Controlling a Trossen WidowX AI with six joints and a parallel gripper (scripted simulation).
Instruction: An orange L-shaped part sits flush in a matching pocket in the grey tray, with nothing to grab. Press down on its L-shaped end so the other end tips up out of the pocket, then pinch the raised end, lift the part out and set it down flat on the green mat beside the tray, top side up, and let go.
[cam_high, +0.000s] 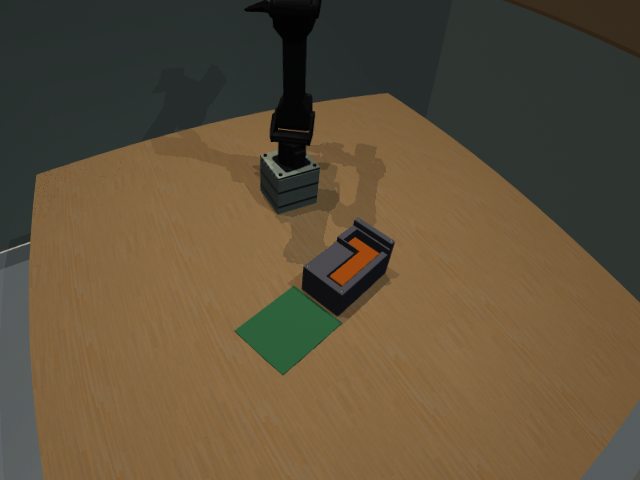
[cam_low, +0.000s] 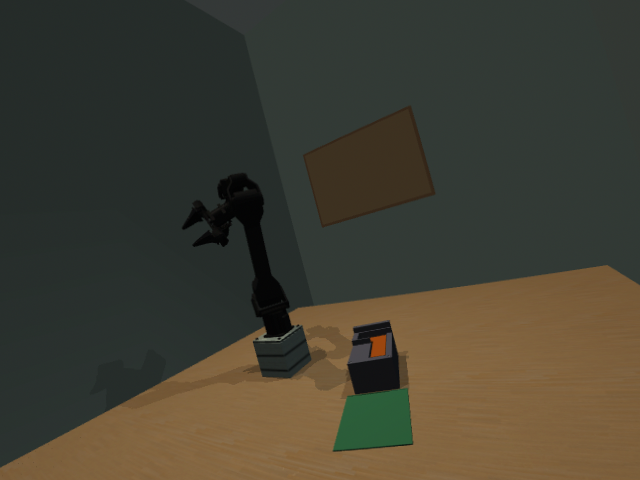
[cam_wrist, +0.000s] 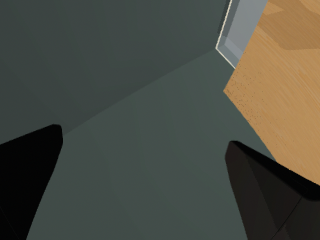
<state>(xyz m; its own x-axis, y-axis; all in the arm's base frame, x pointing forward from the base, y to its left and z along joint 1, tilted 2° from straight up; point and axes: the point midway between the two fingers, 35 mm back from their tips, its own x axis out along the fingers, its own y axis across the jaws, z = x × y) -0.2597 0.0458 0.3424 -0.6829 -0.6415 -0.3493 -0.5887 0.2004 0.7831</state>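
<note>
Now: the orange L-shaped part 55 cm ahead of my gripper tip, 4 cm to the right of it and 39 cm below it. From my gripper tip the other things lie so: green mat: 58 cm ahead, 21 cm to the right, 45 cm below.
</note>
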